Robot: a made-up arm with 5 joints. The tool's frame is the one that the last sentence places.
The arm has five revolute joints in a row. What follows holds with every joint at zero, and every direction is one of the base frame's.
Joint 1 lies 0.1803 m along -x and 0.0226 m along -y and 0.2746 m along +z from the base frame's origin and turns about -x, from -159.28 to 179.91 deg.
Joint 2 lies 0.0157 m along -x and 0.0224 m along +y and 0.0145 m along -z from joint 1 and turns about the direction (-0.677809, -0.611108, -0.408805), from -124.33 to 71.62 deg.
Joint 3 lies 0.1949 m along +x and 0.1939 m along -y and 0.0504 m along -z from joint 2 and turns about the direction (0.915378, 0.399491, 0.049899), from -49.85 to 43.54 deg.
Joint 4 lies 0.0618 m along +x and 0.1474 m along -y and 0.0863 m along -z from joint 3 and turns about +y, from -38.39 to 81.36 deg.
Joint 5 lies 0.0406 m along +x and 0.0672 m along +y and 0.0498 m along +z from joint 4 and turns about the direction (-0.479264, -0.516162, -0.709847), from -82.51 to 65.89 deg.
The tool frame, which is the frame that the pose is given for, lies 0.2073 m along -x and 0.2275 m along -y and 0.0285 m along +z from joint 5; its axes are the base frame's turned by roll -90, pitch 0 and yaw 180 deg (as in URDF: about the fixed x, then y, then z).
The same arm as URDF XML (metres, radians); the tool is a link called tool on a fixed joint. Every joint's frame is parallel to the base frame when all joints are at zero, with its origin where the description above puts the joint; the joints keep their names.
<robot name="arm">
<joint name="joint 1" type="revolute"><parent link="base_link"/><child link="link1"/><origin xyz="-0.1803 -0.0226 0.2746" rpy="0 0 0"/><axis xyz="-1 0 0"/><limit lower="-2.78" upper="3.14"/></joint>
<joint name="joint 2" type="revolute"><parent link="link1"/><child link="link2"/><origin xyz="-0.0157 0.0224 -0.0145" rpy="0 0 0"/><axis xyz="-0.677809 -0.611108 -0.408805"/><limit lower="-2.17" upper="1.25"/></joint>
<joint name="joint 3" type="revolute"><parent link="link2"/><child link="link3"/><origin xyz="0.1949 -0.1939 -0.0504" rpy="0 0 0"/><axis xyz="0.915378 0.399491 0.049899"/><limit lower="-0.87" upper="0.7599"/></joint>
<joint name="joint 4" type="revolute"><parent link="link3"/><child link="link4"/><origin xyz="0.0618 -0.1474 -0.0863" rpy="0 0 0"/><axis xyz="0 1 0"/><limit lower="-0.67" upper="1.42"/></joint>
<joint name="joint 5" type="revolute"><parent link="link4"/><child link="link5"/><origin xyz="0.0406 0.0672 0.0498" rpy="0 0 0"/><axis xyz="-0.479298 -0.516198 -0.709798"/><limit lower="-1.4401" upper="1.15"/></joint>
<joint name="tool_fixed" type="fixed"><parent link="link5"/><child link="tool"/><origin xyz="-0.2073 -0.2275 0.0285" rpy="-1.5708 0 3.1416"/></joint>
<link name="base_link"/>
<link name="link1"/>
<link name="link2"/>
<link name="link3"/>
<link name="link4"/>
<link name="link5"/>
<link name="tool"/>
</robot>

